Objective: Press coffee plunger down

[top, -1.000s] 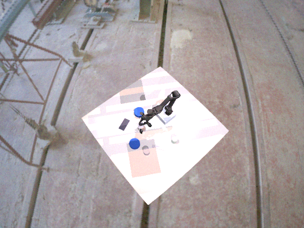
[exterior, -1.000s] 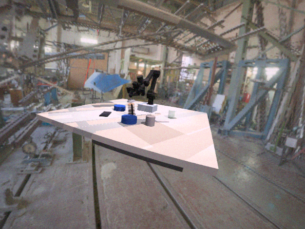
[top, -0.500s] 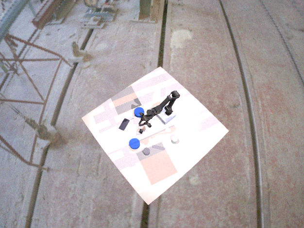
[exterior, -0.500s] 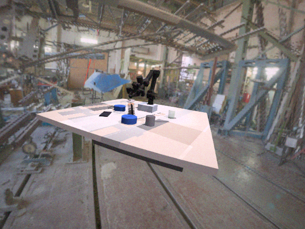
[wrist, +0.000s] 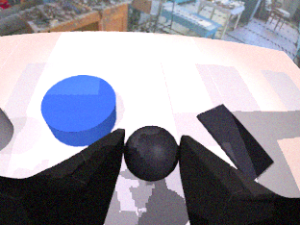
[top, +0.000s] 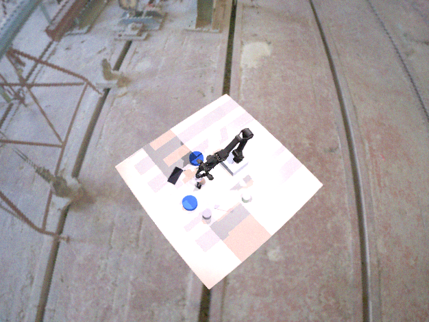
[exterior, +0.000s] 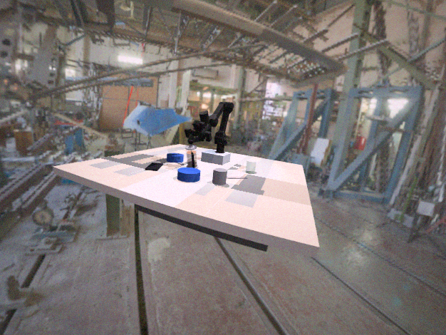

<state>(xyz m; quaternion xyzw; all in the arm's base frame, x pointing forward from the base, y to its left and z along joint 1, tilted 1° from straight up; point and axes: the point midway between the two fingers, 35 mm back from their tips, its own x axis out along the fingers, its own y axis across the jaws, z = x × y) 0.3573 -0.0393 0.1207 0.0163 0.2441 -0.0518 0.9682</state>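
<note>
The coffee press is 90 mm below my gripper tip, 20 mm behind it and 10 mm to the left of it. From my gripper tip the other things lie so: pale cup 330 mm to the left, 230 mm behind, 130 mm below; flat black tile 180 mm to the right, 170 mm below, 100 mm ahead.
</note>
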